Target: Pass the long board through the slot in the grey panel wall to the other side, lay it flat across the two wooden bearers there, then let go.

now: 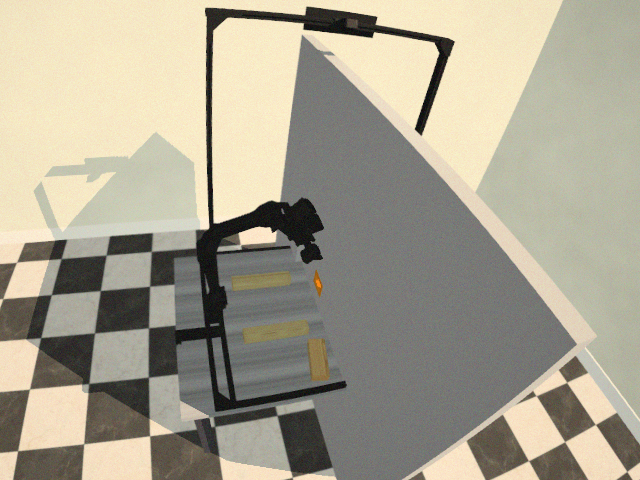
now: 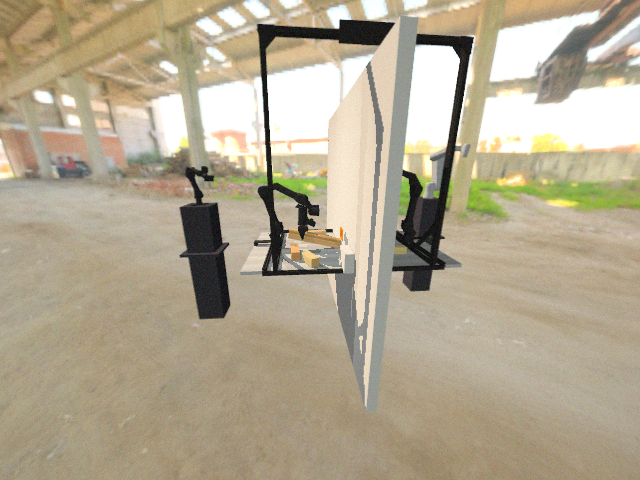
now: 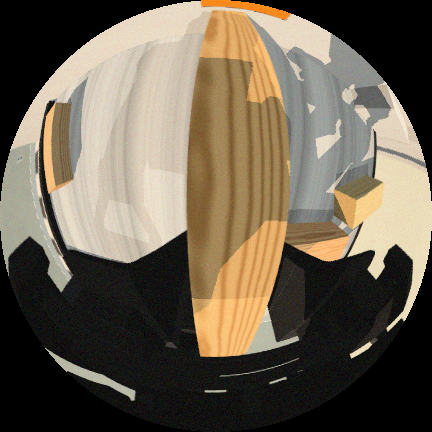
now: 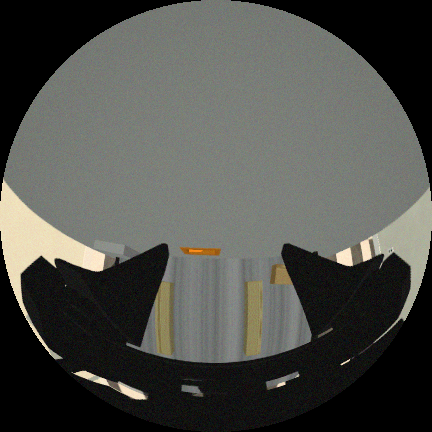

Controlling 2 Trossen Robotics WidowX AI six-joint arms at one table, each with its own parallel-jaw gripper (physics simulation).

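Places are measured from the left arm's base along level axes (x ahead, y left, z up), in centimetres.
Pixels of known places: left gripper, fingertip midpoint: [image 2: 302, 238] [image 3: 224, 232]; right gripper, fingertip midpoint: [image 1: 318, 249] [image 4: 227, 250]; right arm's base at its link origin: [image 1: 213, 316] [image 2: 408, 241].
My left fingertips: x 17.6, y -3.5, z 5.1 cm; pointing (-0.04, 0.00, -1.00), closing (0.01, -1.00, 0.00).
Note:
For each thing: its middle in the pictures, then the offset to it from my left fingertips. "spot": a spot on its surface instead.
- long board at the middle of its body: [image 3: 230, 107] [image 2: 314, 238] dx +8.2, dy +0.3, dz -0.1 cm
- orange-rimmed slot at a spot on its surface: [image 4: 215, 252] spot: dx +30.6, dy +2.8, dz +1.5 cm
- wooden block at the middle of its body: [image 4: 293, 274] [image 1: 318, 359] dx +38.0, dy +28.8, dz -5.1 cm
The long board [image 2: 320, 238] [image 3: 235, 175] is in my left gripper [image 2: 302, 235] [image 3: 224, 232], which is shut on it above the table. The board points at the panel wall [image 1: 413, 258] [image 2: 382, 206] [image 4: 215, 125], its far end close to the orange-rimmed slot [image 1: 315, 277] [image 2: 341, 230] [image 3: 250, 6] [image 4: 215, 252]. Whether it touches the rim is unclear. No board shows through on the other side. There, two pale wooden bearers, one [image 1: 261, 280] [image 4: 165, 318] and another [image 1: 276, 331] [image 4: 254, 317], lie roughly parallel. My right gripper [image 1: 311, 254] [image 4: 227, 250] is open and empty above the slot, near the panel.
A wooden block [image 1: 318, 359] [image 4: 281, 275] lies beside the bearers near the panel. On the left arm's side are more blocks, one [image 2: 295, 252], another [image 2: 310, 258] and a third [image 3: 317, 240]. A black frame [image 1: 209, 129] [image 2: 266, 103] rises around the table.

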